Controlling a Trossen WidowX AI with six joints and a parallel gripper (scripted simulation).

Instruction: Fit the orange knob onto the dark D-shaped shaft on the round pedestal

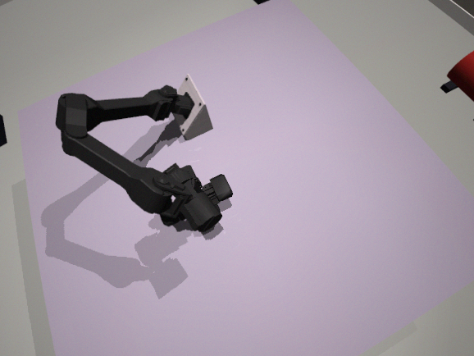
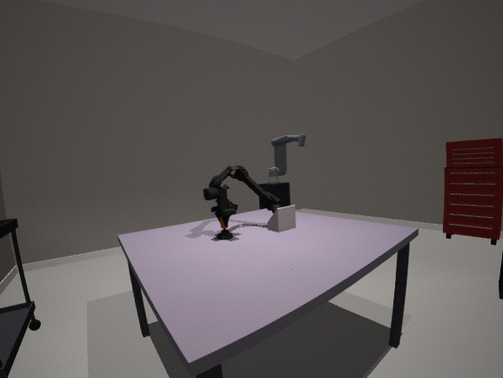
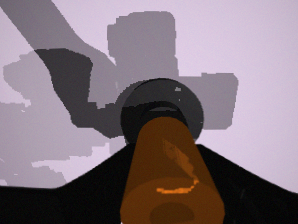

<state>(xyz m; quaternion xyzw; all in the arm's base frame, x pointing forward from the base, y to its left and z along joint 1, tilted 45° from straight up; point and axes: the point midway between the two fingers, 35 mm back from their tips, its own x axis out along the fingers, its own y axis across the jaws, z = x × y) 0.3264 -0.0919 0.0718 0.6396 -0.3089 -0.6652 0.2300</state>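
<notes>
Right now my gripper tip is 2 cm below the orange knob. Also, from my gripper tip: dark pedestal 4 cm below.
</notes>
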